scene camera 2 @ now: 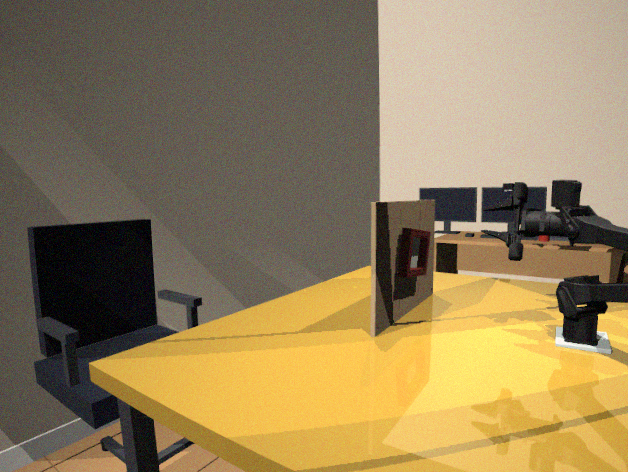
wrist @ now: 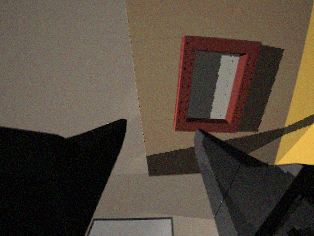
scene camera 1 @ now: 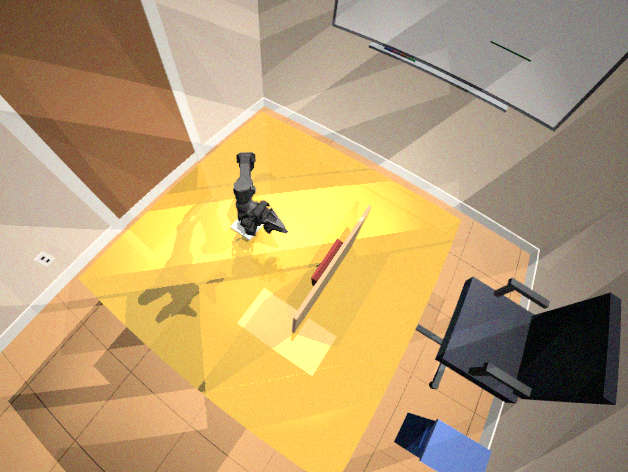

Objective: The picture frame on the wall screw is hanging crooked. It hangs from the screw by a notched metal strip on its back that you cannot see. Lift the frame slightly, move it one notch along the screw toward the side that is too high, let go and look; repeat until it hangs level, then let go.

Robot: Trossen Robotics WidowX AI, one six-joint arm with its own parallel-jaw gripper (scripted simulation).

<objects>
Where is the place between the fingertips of my gripper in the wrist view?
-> At 161,129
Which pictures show my gripper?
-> Scene camera 2, the wrist view and scene camera 1: all of them.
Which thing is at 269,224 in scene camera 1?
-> My gripper.
</objects>
